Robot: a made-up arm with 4 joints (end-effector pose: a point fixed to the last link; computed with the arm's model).
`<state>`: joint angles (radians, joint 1 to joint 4).
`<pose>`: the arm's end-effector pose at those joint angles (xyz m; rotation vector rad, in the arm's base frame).
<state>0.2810 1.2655 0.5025 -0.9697</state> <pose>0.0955 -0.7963 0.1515 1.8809 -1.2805 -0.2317</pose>
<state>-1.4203 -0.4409 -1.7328 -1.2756</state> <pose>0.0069 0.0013 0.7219 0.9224 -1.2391 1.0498</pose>
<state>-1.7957 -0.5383 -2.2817 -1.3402</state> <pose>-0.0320 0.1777 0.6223 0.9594 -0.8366 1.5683</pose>
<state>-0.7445 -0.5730 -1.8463 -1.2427</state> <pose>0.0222 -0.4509 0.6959 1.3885 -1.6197 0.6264</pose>
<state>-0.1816 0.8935 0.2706 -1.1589</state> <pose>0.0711 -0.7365 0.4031 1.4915 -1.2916 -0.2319</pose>
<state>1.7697 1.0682 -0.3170 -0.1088</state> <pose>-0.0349 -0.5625 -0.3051 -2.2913 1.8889 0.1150</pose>
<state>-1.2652 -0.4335 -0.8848 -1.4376</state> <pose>0.0614 -0.1382 0.7479 0.5776 -1.5293 0.1458</pose>
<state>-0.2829 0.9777 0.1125 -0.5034</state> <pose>0.1436 -0.4759 0.5295 1.3280 -0.8664 0.5055</pose>
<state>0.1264 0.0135 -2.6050 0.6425</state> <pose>-0.2892 -0.2389 0.2702 -0.0438 -1.6096 1.6968</pose>
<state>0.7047 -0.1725 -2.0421 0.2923</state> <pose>-0.1413 -0.6183 0.3243 1.2451 -1.7808 1.0387</pose>
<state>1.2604 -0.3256 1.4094 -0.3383</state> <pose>0.0905 -0.0940 -0.3962 1.7100 2.0283 -0.6459</pose>
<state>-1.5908 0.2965 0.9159 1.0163</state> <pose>0.2170 -0.1225 -0.0356 0.2665 0.9985 -0.5959</pose>
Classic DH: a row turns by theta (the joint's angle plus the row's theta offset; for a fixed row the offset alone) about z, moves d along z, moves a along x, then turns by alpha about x. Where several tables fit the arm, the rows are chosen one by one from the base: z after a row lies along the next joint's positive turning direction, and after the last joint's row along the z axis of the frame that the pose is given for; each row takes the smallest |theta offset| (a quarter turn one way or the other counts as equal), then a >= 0, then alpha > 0; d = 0 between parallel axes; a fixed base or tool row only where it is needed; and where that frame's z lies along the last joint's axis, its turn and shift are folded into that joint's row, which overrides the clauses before.
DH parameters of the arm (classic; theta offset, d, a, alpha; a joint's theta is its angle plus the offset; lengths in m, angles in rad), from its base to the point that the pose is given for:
base (fixed): -1.5708 0.0451 0.1829 -1.5708
joint 1: 1.4493 0.1161 -0.0088 1.6426
joint 2: -1.0399 1.1495 0.0011 3.0006
joint 3: 0.5353 0.8775 0.0024 -1.5708
joint 4: 0 0.0869 -0.3972 -1.5708
tool (fixed): 3.1416 0.0065 0 0

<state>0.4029 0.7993 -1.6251 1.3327</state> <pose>-0.1792 -0.0970 0.1209 -0.2469 -1.1019 1.4486</pose>
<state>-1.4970 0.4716 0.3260 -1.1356</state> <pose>0.1539 0.0028 0.6723 0.1085 -1.0885 0.1088</pose>
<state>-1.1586 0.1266 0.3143 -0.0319</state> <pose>0.4239 -0.1551 0.3550 0.3966 0.0210 -0.1897</pose>
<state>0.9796 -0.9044 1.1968 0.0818</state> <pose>0.0228 -0.1178 -0.2652 1.5296 2.4907 -0.7761</pose>
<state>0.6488 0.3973 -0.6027 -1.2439</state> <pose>0.0040 -0.8540 -0.1183 2.3172 -1.7014 -0.7905</pose>
